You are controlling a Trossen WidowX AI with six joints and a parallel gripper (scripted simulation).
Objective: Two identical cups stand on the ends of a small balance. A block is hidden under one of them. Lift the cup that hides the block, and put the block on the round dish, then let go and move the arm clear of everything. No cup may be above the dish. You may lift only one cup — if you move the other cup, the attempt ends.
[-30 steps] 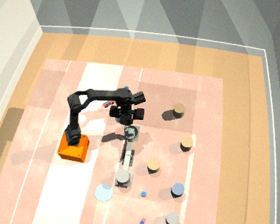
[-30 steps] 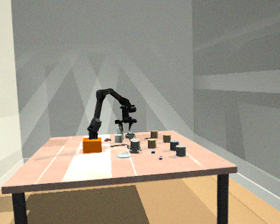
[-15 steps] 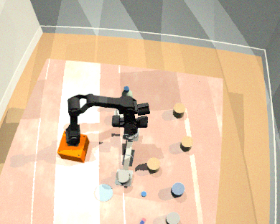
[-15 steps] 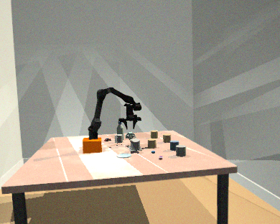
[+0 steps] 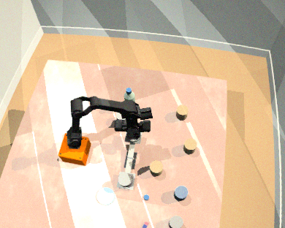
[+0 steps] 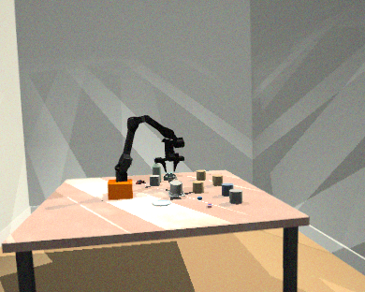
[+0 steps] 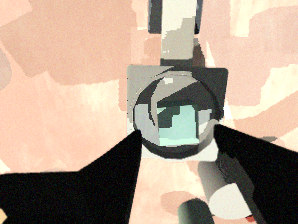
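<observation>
My gripper tip is 340 mm to the left of the round light-blue dish, 140 mm past it and 100 mm above it. Also, from my gripper tip: balance 120 mm to the right, 70 mm below, 10 mm behind; then small blue piece 340 mm to the right, 100 mm below, 80 mm ahead; then grey cup 150 mm to the left, 80 mm behind, 70 mm below.
</observation>
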